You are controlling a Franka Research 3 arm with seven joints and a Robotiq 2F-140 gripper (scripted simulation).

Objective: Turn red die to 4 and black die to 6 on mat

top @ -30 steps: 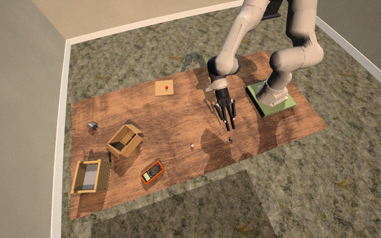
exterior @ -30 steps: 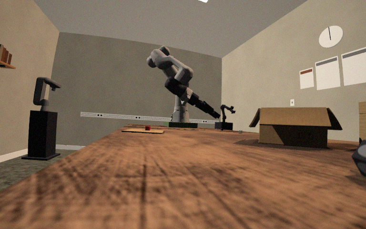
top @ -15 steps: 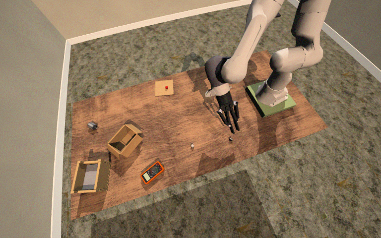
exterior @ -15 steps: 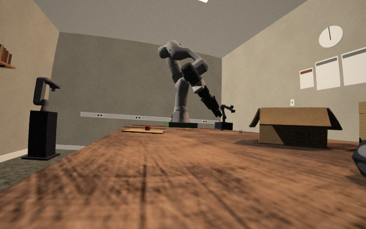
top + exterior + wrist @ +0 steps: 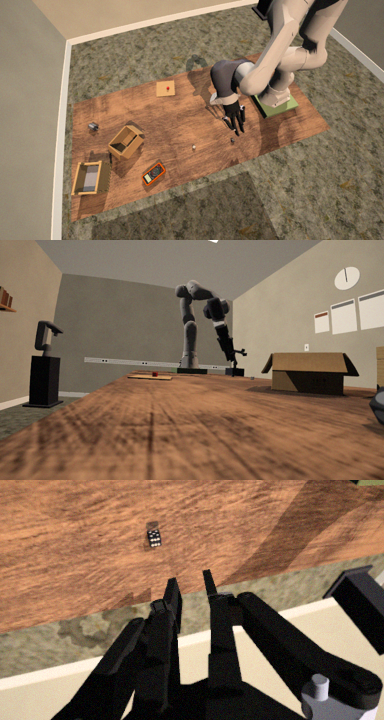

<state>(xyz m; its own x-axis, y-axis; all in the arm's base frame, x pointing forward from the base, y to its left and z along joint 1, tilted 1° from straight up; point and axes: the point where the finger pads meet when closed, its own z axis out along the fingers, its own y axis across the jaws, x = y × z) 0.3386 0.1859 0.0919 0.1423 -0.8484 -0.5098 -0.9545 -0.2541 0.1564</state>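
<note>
The black die lies 130 mm below my hand, 20 mm to the left of it and 10 mm ahead of it. From my hand the other things lie so: red die: 500 mm to the right, 320 mm ahead, 120 mm below; white die: 260 mm ahead, 130 mm below, 10 mm to the right; orange multimeter: 530 mm ahead, 120 mm below, 70 mm to the left.
</note>
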